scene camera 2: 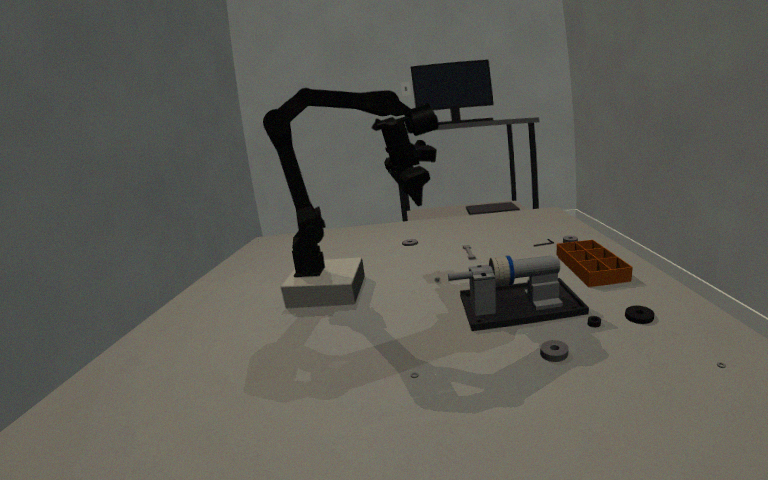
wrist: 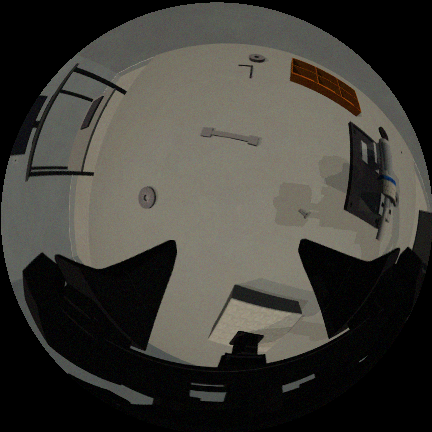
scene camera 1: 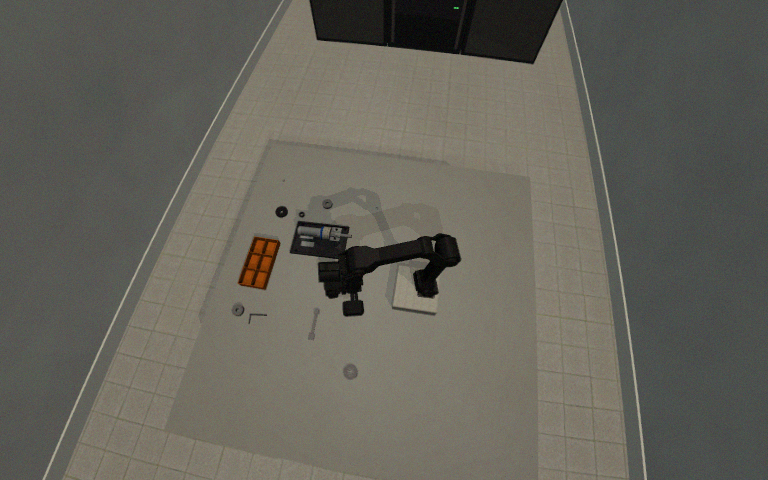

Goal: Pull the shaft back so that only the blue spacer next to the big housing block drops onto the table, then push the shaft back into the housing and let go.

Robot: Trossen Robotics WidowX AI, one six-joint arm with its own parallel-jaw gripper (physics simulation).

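Note:
The shaft sticks out of the smaller grey support block. On the other side of the cream spacers, the blue spacer sits against the big housing block. The spacers stand in line between the blocks, above the dark baseplate. The shaft inside them is hidden. My gripper is open and empty, high above the table and to one side of the assembly, apart from it.
An orange compartment tray stands near the assembly. A grey bar tool, a hex key, a grey ring and a black ring lie around. My arm stands on a pale block.

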